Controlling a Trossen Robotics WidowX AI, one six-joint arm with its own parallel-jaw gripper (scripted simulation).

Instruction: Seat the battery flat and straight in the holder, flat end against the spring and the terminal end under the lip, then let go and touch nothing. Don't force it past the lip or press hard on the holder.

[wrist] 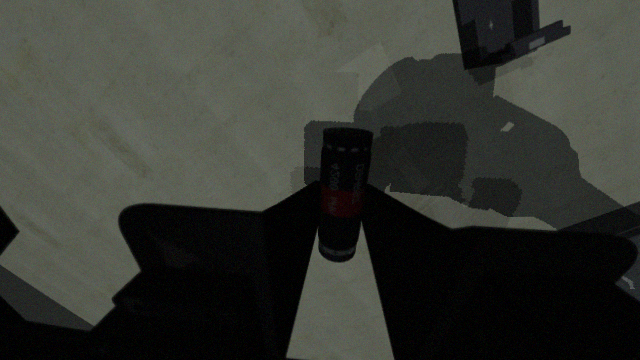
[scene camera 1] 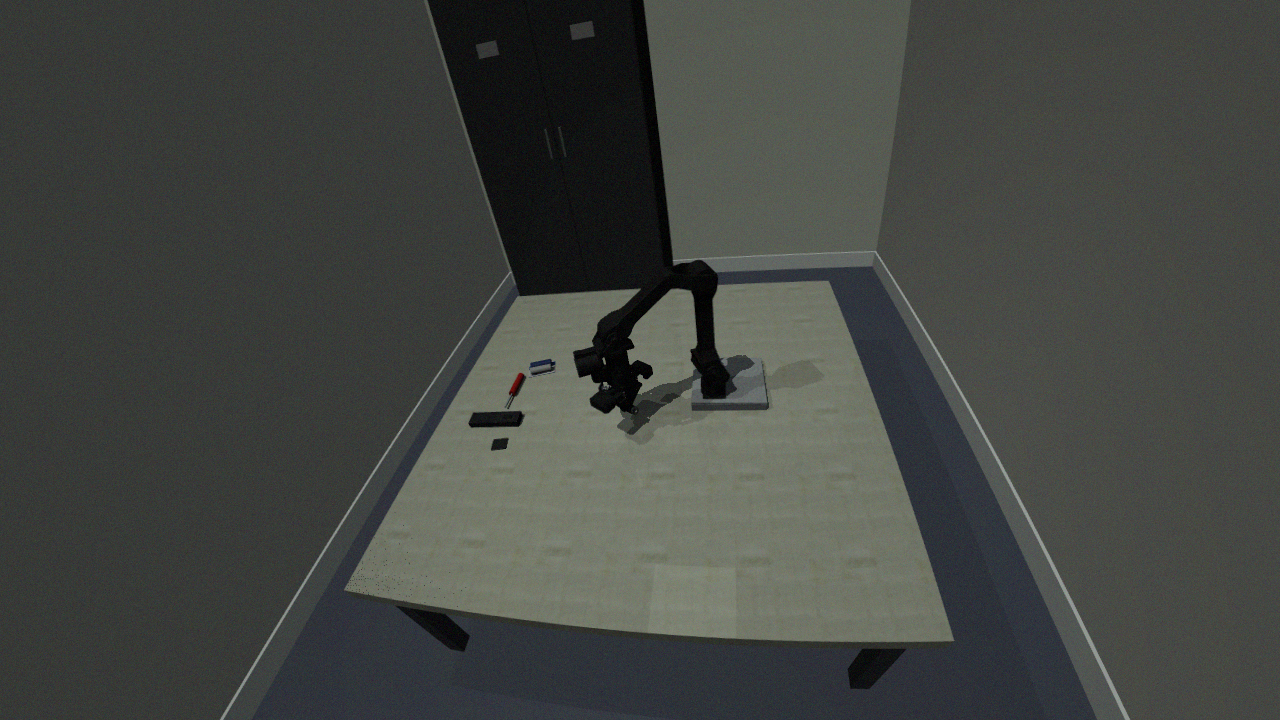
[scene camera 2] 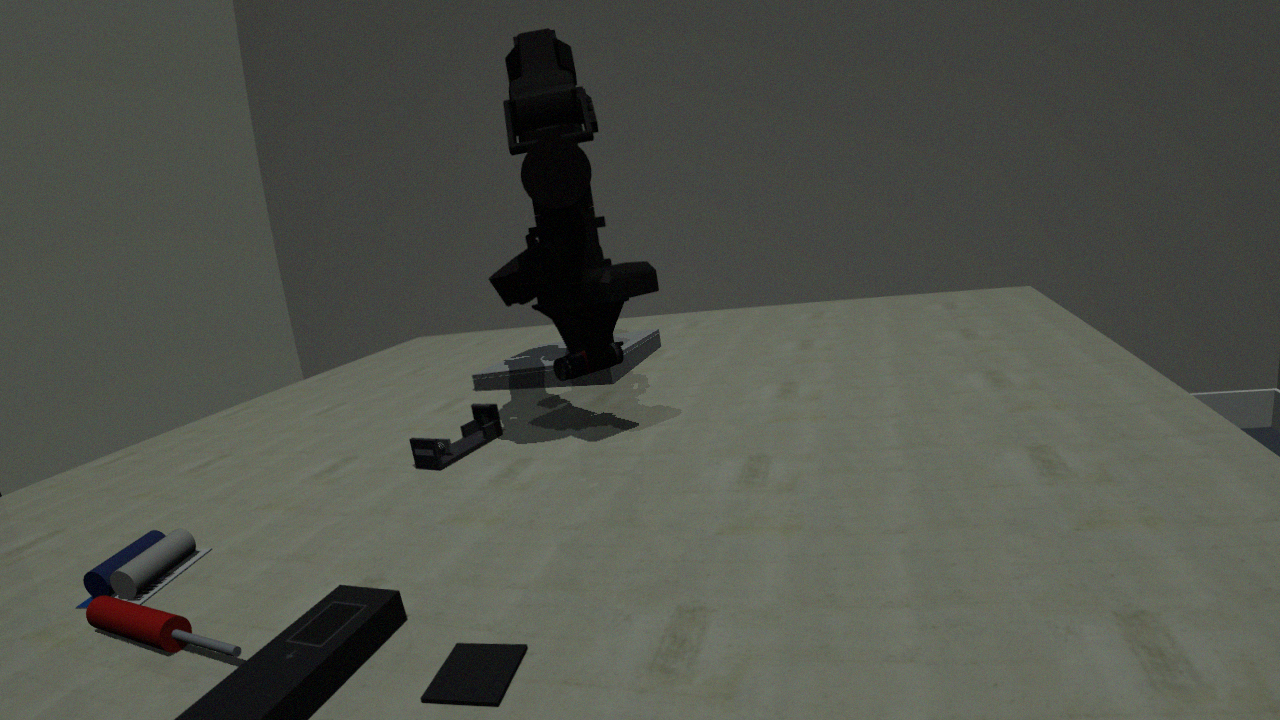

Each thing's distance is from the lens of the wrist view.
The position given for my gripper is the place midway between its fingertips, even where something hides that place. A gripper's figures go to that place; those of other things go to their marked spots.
my gripper (wrist: 341,189): 11 cm
battery (wrist: 346,153): 8 cm
